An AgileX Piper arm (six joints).
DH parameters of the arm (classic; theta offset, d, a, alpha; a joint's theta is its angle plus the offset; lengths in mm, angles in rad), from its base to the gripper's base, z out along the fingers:
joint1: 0 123 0 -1.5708
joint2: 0.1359 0 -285.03 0
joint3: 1.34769 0 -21.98 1.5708
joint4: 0 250.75 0 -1.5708
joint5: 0 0 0 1.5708
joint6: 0 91 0 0
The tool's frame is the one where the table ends.
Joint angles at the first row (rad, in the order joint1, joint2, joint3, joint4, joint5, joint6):
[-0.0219 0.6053 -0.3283 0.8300 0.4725 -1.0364]
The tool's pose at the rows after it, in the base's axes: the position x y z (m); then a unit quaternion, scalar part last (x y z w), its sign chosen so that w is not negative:
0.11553 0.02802 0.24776 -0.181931 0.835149 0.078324 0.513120
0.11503 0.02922 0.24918 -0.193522 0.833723 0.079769 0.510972
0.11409 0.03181 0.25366 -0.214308 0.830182 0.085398 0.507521
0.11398 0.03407 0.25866 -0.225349 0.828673 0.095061 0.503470
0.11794 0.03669 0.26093 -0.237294 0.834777 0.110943 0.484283
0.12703 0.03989 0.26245 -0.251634 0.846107 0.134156 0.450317
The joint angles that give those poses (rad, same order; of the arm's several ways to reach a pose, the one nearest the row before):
[-0.0218 0.6053 -0.3283 0.8447 0.4653 -1.0379]
[-0.0218 0.6053 -0.3354 0.8448 0.4850 -1.0536]
[-0.0218 0.6053 -0.3551 0.8448 0.5281 -1.0761]
[-0.0218 0.6101 -0.3775 0.8448 0.5670 -1.0778]
[-0.0220 0.6474 -0.4047 0.8429 0.6163 -1.0779]
[-0.0218 0.7211 -0.4463 0.8390 0.6815 -1.0778]

